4 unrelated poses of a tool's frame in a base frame.
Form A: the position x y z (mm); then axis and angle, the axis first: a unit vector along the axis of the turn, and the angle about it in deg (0 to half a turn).
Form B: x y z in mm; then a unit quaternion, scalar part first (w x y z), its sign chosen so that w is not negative. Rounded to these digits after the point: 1 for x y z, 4 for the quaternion.
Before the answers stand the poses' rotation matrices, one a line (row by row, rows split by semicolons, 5 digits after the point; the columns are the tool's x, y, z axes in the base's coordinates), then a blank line. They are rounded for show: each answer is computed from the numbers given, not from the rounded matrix.
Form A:
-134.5, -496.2, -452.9, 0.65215, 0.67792, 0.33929, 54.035
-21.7, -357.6, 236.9, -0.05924, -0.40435, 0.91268, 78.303
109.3, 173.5, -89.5, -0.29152, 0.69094, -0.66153, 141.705
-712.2, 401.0, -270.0, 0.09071, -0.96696, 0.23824, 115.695
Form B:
0.76282 -0.09215 0.64001; 0.45708 0.77696 -0.43291; -0.45737 0.62276 0.63480
0.20553 -0.87463 -0.43906; 0.91283 0.33309 -0.23622; 0.35285 -0.35224 0.86685
-0.63315 0.05045 0.77238; -0.76946 0.06724 -0.63515; -0.08398 -0.99646 -0.00375
-0.42178 -0.34043 -0.84036; 0.08894 0.90684 -0.41199; 0.90232 -0.24851 -0.35221

-134.5, -496.2, -452.9, 0.8909, 0.2962, 0.3080, 0.1541
-21.7, -357.6, 236.9, 0.7755, -0.0374, -0.2553, 0.5762
109.3, 173.5, -89.5, 0.3280, -0.2754, 0.6527, -0.6249
-712.2, 401.0, -270.0, 0.5322, 0.0768, -0.8187, 0.2017

